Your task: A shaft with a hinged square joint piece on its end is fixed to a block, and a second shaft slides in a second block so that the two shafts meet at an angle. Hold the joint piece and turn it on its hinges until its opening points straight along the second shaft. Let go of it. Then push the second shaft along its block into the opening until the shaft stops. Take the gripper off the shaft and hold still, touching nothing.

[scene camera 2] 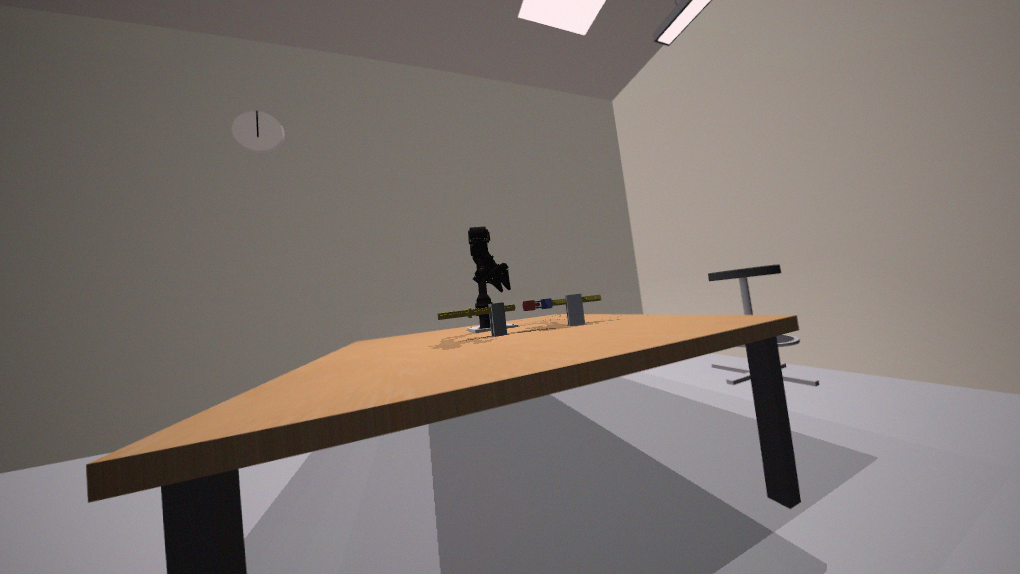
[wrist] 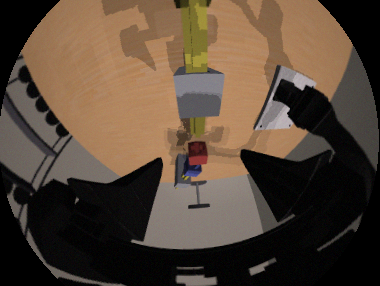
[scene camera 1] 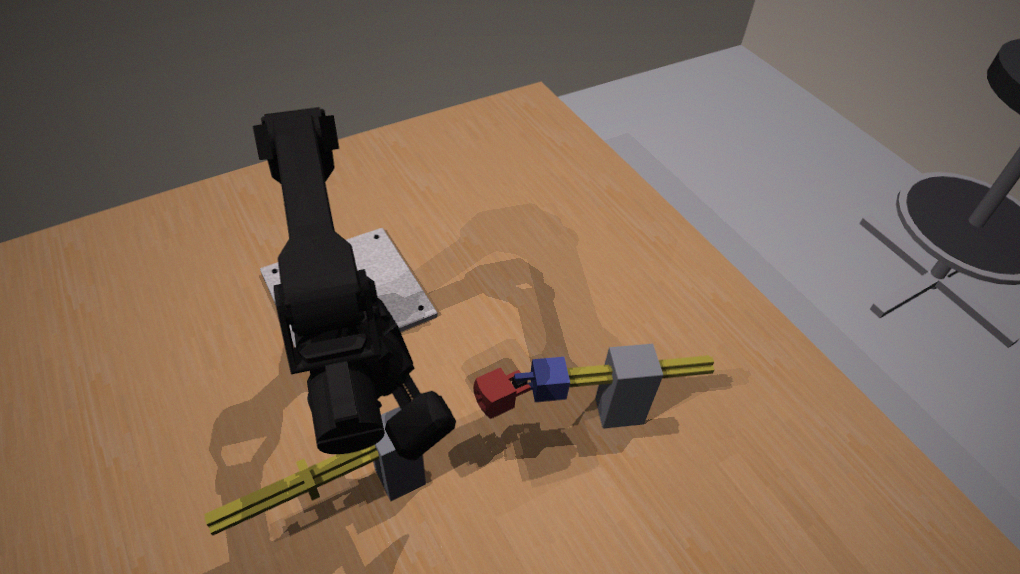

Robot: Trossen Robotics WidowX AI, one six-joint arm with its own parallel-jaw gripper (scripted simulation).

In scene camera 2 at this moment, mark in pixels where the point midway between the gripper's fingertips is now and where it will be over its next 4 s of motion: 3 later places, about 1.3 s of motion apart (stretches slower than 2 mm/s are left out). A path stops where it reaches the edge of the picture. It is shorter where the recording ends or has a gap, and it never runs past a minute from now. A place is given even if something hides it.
The gripper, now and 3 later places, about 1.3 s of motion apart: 505, 290; 446, 313; 447, 324; 458, 323
